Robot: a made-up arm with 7 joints. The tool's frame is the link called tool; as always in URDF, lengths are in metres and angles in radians. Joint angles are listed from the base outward.
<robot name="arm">
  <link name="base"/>
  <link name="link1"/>
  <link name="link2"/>
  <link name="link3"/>
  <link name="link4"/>
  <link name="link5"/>
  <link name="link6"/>
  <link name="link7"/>
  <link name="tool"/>
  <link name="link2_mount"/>
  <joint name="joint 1" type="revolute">
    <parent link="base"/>
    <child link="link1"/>
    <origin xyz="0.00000 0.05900 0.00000"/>
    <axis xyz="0 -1 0"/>
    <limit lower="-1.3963" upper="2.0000"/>
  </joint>
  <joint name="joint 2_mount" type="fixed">
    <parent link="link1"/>
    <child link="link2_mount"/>
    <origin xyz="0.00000 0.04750 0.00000"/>
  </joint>
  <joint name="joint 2" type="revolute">
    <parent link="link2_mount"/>
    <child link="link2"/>
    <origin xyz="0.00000 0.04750 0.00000"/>
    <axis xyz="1 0 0"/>
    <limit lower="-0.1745" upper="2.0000"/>
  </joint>
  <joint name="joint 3" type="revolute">
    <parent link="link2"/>
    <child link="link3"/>
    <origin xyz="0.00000 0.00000 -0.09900"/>
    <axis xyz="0 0 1"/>
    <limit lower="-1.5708" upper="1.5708"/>
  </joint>
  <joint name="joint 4" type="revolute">
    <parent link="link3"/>
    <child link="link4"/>
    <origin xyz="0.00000 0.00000 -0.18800"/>
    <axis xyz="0 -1 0"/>
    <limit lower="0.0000" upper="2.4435"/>
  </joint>
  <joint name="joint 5" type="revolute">
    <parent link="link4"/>
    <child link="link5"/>
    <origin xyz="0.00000 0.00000 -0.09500"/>
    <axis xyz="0 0 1"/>
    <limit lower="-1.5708" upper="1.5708"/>
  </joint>
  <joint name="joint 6" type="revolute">
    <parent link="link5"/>
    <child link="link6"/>
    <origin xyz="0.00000 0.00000 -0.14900"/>
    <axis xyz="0 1 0"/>
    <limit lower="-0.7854" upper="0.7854"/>
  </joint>
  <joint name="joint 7" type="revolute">
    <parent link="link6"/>
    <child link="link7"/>
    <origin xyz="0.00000 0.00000 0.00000"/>
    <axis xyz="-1 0 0"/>
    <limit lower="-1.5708" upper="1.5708"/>
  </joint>
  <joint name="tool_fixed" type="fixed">
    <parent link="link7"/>
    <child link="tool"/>
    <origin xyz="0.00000 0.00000 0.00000"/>
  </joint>
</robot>
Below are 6 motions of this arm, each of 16 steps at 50 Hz.
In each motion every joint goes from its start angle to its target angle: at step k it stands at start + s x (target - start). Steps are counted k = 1, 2, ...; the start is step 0. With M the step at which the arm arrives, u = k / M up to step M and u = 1 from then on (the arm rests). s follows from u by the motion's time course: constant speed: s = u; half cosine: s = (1 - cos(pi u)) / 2; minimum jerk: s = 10 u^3 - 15 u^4 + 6 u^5.
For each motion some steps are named. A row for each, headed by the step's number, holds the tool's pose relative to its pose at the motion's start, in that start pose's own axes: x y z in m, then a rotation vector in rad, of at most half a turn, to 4 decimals.
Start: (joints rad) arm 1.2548 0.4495 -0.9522 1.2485 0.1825 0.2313 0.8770
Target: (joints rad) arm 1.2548 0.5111 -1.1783 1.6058 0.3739 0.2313 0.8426
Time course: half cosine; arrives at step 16
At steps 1, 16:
1: 0.0005 -0.0005 -0.0002 -0.0023 -0.0018 -0.0018
16: 0.0485 -0.0686 -0.0154 -0.2818 -0.1922 -0.1374

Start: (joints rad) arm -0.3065 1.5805 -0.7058 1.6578 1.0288 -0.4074 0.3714
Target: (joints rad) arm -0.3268 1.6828 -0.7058 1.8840 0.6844 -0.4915 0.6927
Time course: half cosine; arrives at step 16
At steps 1, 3, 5, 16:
1: 0.0004 -0.0003 -0.0001 -0.0060 -0.0001 -0.0034
3: 0.0033 -0.0022 -0.0005 -0.0528 -0.0010 -0.0300
5: 0.0087 -0.0060 -0.0013 -0.1396 -0.0017 -0.0790
16: 0.0383 -0.0298 -0.0041 -0.6305 0.0194 -0.3556

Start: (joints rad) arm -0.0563 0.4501 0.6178 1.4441 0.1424 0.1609 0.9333
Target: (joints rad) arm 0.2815 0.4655 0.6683 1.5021 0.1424 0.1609 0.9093
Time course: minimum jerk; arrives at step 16
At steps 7, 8, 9, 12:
7: 0.0376 0.0136 -0.0155 0.0476 -0.1405 -0.0556
8: 0.0493 0.0174 -0.0190 0.0623 -0.1830 -0.0718
9: 0.0610 0.0210 -0.0219 0.0773 -0.2255 -0.0878
12: 0.0897 0.0291 -0.0268 0.1142 -0.3285 -0.1254

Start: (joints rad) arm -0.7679 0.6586 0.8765 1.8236 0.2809 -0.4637 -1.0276
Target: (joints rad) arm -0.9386 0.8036 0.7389 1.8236 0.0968 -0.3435 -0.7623
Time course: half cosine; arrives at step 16
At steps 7, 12, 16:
7: -0.0012 -0.0046 0.0042 -0.2633 -0.0155 -0.0925
12: -0.0029 -0.0083 0.0110 -0.5568 -0.0293 -0.1962
16: -0.0035 -0.0091 0.0136 -0.6517 -0.0331 -0.2299

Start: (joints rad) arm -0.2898 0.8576 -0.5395 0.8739 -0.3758 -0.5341 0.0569
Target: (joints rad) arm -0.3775 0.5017 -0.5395 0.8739 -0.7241 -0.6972 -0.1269
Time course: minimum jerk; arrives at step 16
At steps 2, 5, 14, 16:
2: 0.0013 -0.0020 -0.0014 -0.0009 -0.0062 -0.0006
5: 0.0155 -0.0221 -0.0156 -0.0087 -0.0699 -0.0051
14: 0.1030 -0.1128 -0.0709 -0.0180 -0.3969 0.0060
16: 0.1050 -0.1144 -0.0717 -0.0177 -0.4035 0.0067

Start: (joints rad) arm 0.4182 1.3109 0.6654 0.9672 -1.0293 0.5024 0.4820
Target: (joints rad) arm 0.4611 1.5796 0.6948 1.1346 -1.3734 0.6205 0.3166
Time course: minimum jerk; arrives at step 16
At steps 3, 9, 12, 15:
3: -0.0003 0.0075 0.0012 0.0356 0.0092 -0.0078
9: -0.0049 0.0914 0.0247 0.4551 0.1266 -0.0889
12: -0.0078 0.1297 0.0420 0.6658 0.1916 -0.1232
15: -0.0090 0.1430 0.0491 0.7422 0.2162 -0.1348

